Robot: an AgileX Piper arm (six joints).
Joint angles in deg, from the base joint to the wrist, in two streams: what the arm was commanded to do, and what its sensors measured. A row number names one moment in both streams.
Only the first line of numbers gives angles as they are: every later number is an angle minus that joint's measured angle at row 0.
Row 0, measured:
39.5 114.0 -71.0 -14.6 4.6 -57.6
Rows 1 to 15, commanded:
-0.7 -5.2 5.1 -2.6 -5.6 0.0
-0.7 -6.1 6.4 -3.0 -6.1 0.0
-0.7 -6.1 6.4 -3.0 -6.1 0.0
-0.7 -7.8 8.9 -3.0 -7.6 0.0
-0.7 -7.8 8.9 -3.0 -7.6 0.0
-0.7 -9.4 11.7 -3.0 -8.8 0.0
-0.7 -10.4 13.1 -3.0 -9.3 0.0
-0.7 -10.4 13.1 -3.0 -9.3 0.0
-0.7 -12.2 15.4 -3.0 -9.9 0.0
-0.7 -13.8 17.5 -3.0 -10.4 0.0
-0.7 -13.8 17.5 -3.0 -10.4 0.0
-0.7 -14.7 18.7 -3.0 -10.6 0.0
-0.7 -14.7 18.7 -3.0 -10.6 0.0
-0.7 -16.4 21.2 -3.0 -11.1 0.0
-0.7 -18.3 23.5 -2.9 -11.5 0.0
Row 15, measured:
0.0 -14.9 21.5 -3.2 -7.2 -0.8
